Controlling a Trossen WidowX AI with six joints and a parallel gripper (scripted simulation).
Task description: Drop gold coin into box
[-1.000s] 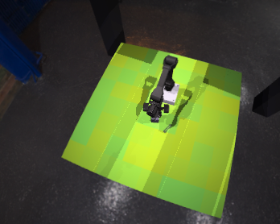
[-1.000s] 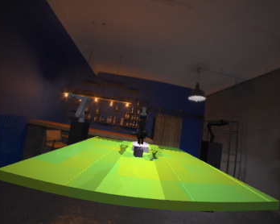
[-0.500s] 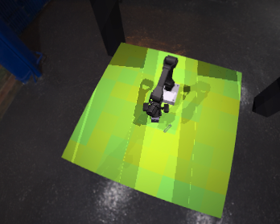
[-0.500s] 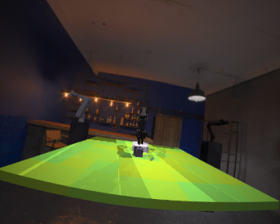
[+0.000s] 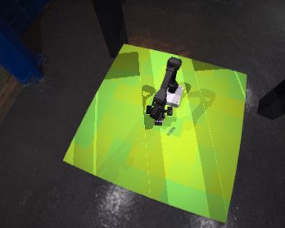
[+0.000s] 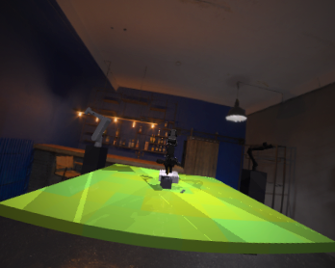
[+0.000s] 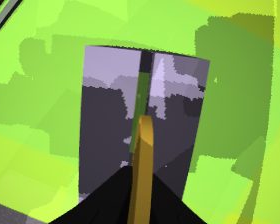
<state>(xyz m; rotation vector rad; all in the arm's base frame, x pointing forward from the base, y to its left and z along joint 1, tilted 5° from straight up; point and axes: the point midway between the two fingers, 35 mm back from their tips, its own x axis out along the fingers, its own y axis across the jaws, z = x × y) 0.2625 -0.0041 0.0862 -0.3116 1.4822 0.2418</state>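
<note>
Right now my gripper tip is 2 cm below the gold coin.
</note>
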